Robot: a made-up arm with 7 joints.
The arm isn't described. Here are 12 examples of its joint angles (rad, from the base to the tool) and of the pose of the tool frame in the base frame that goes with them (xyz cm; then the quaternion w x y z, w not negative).
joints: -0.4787 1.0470 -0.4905 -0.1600 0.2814 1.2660 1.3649
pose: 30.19 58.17 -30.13 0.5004 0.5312 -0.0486 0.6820
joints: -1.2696 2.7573 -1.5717 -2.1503 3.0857 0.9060 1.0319
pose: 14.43 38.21 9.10 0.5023 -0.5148 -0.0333 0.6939
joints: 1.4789 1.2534 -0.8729 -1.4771 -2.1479 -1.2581 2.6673
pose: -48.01 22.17 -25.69 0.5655 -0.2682 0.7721 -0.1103
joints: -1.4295 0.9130 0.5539 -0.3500 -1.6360 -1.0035 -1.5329
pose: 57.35 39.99 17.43 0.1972 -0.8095 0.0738 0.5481
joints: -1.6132 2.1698 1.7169 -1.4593 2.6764 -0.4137 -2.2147
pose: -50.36 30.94 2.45 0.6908 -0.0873 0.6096 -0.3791
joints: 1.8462 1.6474 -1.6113 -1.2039 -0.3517 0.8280 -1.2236
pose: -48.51 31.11 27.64 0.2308 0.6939 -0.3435 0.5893
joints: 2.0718 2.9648 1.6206 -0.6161 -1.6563 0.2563 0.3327
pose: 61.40 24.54 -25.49 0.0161 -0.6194 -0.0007 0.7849
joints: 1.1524 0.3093 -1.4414 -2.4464 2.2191 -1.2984 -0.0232
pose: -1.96 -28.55 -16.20 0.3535 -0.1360 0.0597 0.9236
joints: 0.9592 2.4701 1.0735 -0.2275 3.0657 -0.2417 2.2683
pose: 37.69 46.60 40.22 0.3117 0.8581 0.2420 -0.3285
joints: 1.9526 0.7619 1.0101 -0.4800 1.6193 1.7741 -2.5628
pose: -56.98 34.60 26.23 0.9711 -0.1662 0.1682 -0.0324
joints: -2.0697 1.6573 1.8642 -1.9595 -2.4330 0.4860 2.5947
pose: -23.15 38.68 -13.99 0.8101 -0.1985 0.1133 -0.5399
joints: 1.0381 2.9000 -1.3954 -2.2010 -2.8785 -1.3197 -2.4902
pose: -5.27 39.91 2.99 0.3259 0.5404 0.6642 -0.4007
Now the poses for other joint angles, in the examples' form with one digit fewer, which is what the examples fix.
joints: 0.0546 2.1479 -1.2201 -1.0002 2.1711 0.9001 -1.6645
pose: 10.7 66.0 4.0 0.880 0.157 0.286 -0.344
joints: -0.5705 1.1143 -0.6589 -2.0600 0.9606 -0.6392 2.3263
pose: 43.3 -2.2 -9.5 0.387 -0.905 -0.019 0.176
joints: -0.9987 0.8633 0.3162 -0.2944 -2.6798 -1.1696 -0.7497
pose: 56.3 44.0 -10.0 0.044 -0.212 -0.058 0.975
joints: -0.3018 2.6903 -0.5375 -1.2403 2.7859 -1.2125 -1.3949
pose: 26.2 36.6 44.5 0.055 0.804 -0.588 0.073
